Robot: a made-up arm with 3 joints. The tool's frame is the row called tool.
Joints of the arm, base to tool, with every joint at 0 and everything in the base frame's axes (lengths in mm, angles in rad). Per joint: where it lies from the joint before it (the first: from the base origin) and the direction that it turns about. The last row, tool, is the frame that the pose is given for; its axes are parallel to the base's.
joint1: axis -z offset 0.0 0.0 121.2
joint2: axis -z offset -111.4 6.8 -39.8
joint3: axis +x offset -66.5 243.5 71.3
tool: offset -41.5 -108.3 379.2
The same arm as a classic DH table. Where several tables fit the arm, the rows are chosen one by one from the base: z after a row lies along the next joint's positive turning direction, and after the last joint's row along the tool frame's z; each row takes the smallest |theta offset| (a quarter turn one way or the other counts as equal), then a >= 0, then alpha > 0; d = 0 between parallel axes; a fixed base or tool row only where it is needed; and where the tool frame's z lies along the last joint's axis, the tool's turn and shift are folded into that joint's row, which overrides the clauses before.
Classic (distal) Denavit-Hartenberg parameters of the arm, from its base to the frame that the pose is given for. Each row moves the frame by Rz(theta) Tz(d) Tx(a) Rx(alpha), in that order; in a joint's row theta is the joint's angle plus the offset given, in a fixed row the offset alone. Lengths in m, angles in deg.
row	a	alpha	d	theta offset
base (fixed)	0	180	0	0
joint1	-0.1116	0	0	3.49
joint2	-0.2435	90	-0.1527	86.51
joint3	0.1083	90	-0.108	0
tool (fixed)	0	0	0.3792	90

